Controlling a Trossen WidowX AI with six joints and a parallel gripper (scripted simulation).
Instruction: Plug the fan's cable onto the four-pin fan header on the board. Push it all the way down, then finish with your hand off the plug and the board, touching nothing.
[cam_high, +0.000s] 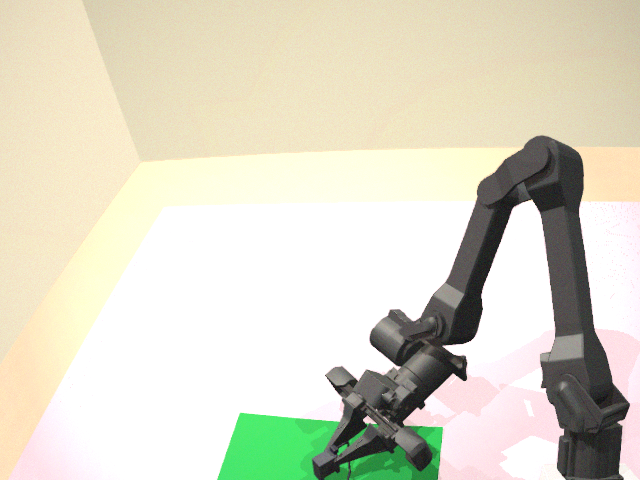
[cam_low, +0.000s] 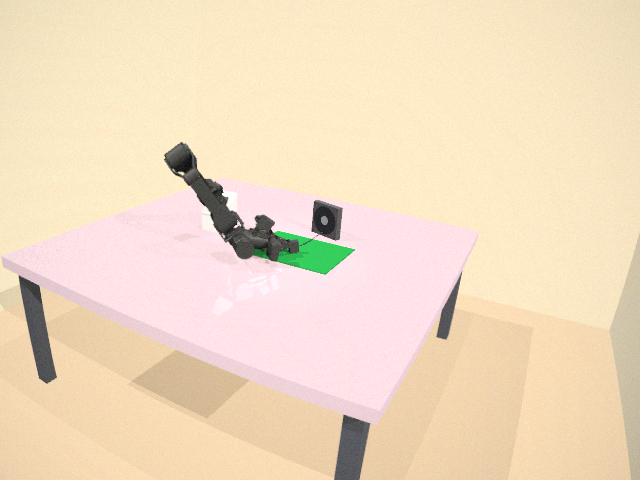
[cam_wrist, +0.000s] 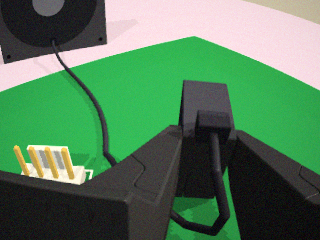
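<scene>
The dark fan plug lies 10 mm ahead of my gripper tip, 10 mm to the left of it and 10 mm below it. The rest, counted from my gripper tip: black fan: 30 mm ahead, 220 mm to the left, 20 mm above; then pale fan header: 50 mm behind, 50 mm to the left, 40 mm below; then green board: 10 mm ahead, 40 mm to the left, 50 mm below.
</scene>
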